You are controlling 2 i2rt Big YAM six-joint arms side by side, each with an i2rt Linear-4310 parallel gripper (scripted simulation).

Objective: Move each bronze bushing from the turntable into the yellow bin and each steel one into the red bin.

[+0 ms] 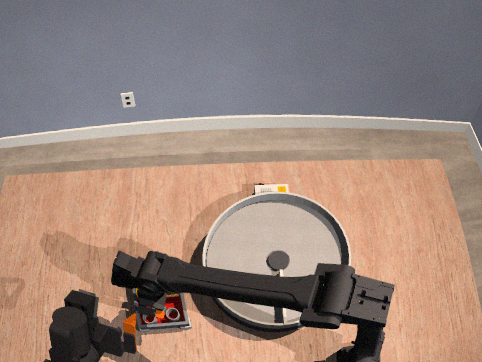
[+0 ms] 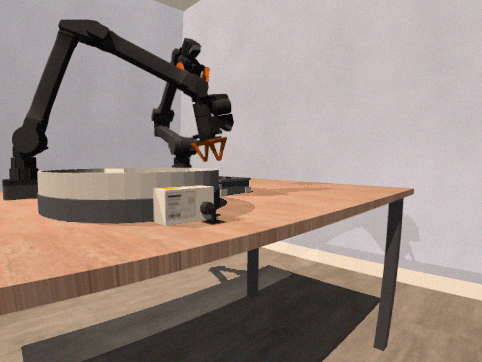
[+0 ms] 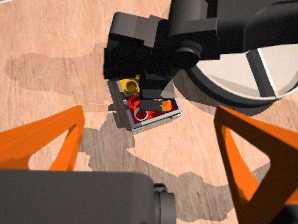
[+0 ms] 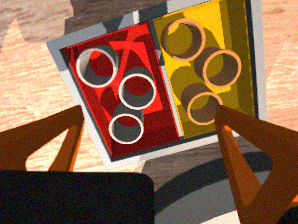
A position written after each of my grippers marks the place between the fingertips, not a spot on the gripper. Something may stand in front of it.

Note:
In view: my left gripper (image 3: 149, 112), my right gripper (image 2: 212, 161) and a red bin (image 4: 134, 45).
My right gripper also shows in image 3 (image 3: 147, 89) and in image 4 (image 4: 149, 112).

